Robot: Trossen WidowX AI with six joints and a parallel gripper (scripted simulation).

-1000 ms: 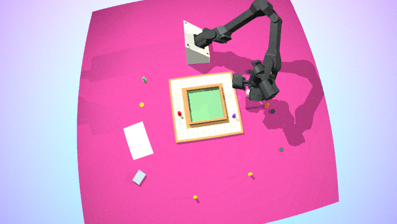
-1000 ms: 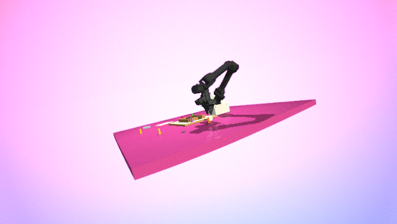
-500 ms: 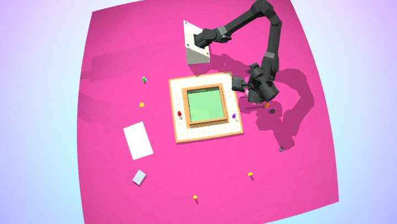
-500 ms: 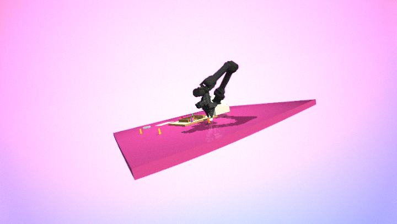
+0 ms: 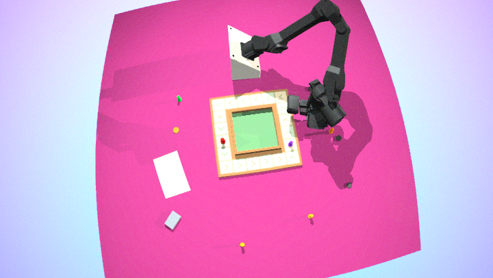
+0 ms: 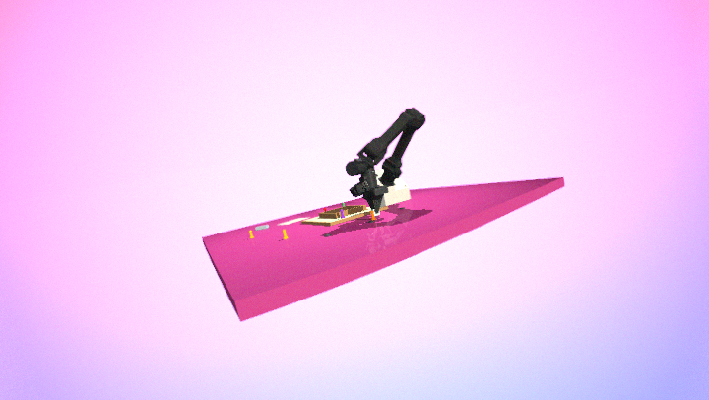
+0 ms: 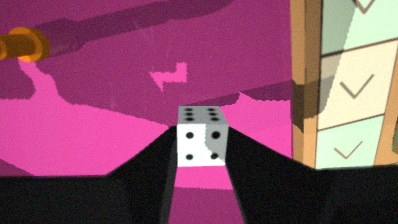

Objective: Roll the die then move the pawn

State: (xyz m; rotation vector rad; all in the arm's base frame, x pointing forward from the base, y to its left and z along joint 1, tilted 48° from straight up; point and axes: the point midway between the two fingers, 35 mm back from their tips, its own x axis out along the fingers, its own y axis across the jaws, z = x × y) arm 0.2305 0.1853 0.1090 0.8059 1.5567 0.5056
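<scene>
My gripper tip is now 310 mm to the left of the red pawn, 70 mm short of it and 20 mm below it. Round my gripper tip: purple pawn 100 mm ahead, 90 mm to the right, 20 mm above; then orange pawn 70 mm to the left, 60 mm ahead, 10 mm above; then white die right at my gripper tip.
</scene>
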